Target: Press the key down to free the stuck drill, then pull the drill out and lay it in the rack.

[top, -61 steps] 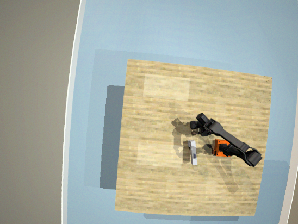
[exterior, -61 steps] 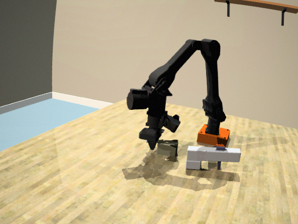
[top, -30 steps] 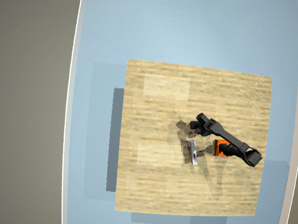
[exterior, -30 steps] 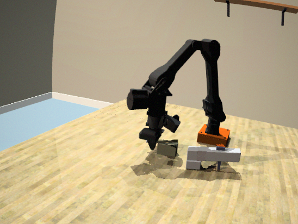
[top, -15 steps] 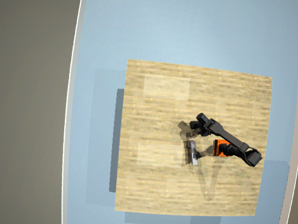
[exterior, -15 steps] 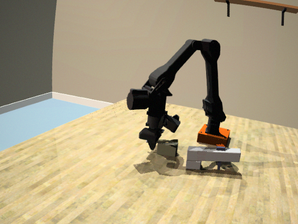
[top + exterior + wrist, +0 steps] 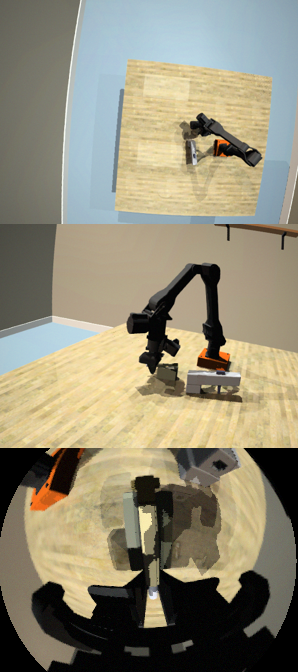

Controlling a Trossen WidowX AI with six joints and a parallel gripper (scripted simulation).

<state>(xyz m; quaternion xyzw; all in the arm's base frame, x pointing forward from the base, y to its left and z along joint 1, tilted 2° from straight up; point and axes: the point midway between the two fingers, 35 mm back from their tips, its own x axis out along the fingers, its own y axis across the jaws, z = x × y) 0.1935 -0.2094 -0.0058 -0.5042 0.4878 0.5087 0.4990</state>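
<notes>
Right now my gripper tip is 4 cm to the right of the drill and 4 cm below it. From my gripper tip the other things lie so: housing (22 cm to the left, 7 cm ahead, 4 cm above); grey slatted rack (5 cm to the left, 1 cm above); thin dark blue key (25 cm to the left, 7 cm ahead, 5 cm above).
</notes>
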